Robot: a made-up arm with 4 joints.
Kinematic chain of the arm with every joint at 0, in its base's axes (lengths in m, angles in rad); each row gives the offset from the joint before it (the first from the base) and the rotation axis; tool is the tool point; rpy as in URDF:
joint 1: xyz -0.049 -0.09 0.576 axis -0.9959 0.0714 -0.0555
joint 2: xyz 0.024 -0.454 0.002 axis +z
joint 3: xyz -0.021 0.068 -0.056 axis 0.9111 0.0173 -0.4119
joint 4: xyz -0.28 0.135 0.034 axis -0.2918 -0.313 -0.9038
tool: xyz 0.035 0.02 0.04 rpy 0 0 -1.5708
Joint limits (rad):
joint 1: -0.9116..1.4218
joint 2: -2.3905..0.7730
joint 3: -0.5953..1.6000
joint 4: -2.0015..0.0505
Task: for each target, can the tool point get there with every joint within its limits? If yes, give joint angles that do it. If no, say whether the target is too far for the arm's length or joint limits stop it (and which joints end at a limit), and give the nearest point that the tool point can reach.
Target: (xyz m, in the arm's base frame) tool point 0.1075 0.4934 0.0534
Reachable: no: joint limits stop it (at a limit: joint 1, joint 3) | nearest point 0.0758 -0.0976 0.4688 | short by 0.723 m
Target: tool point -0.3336 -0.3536 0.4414
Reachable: yes | joints -0.6786 0.2133 0.2763 -1.8204
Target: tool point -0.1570 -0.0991 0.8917
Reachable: yes | joints 0.8187 -0.3474 1.2739 -1.5099
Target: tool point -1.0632 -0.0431 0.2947
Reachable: no: too far | nearest point -0.3627 -0.2625 0.2515 | short by 0.735 m
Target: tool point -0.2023 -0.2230 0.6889
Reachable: yes | joints 0.3303 -0.2772 0.2690 -0.1908
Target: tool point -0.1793 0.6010 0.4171
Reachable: no: joint limits stop it (at a limit: joint 1, joint 4) | nearest point -0.0947 0.0635 0.7694 | short by 0.648 m
